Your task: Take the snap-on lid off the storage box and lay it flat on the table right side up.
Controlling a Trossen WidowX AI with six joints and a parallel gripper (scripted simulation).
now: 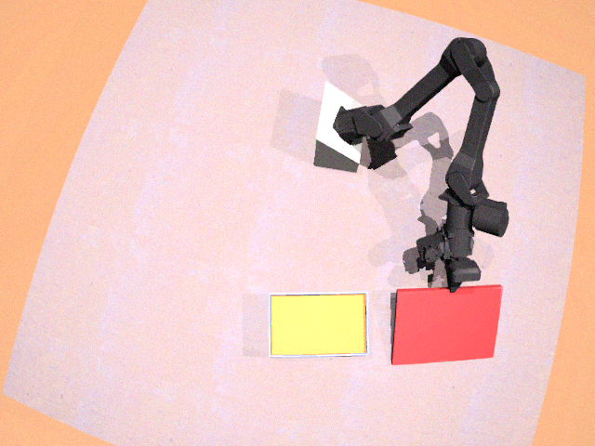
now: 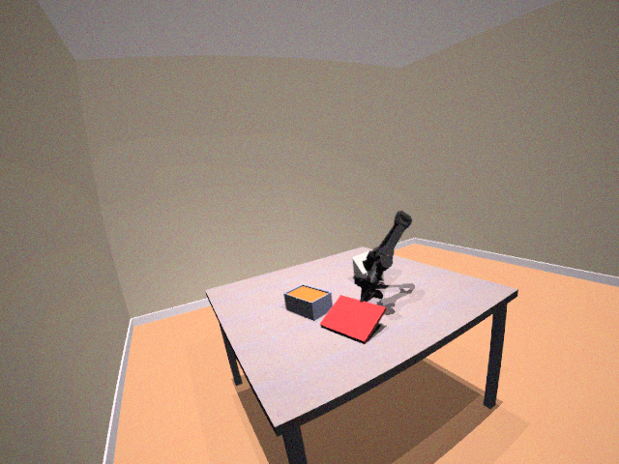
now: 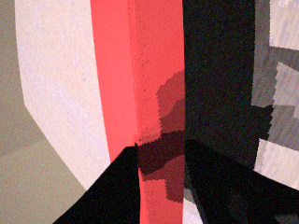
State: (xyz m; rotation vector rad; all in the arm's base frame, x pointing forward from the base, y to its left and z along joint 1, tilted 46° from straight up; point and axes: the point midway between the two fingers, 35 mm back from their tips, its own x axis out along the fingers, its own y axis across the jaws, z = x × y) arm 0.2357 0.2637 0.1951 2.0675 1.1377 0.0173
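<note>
Now: gripper tip 7 cm short of the red lid, 3 cm to the right of it and 3 cm above it. The rest, counted from my gripper tip: storage box 16 cm ahead, 25 cm to the right, 4 cm below.
</note>
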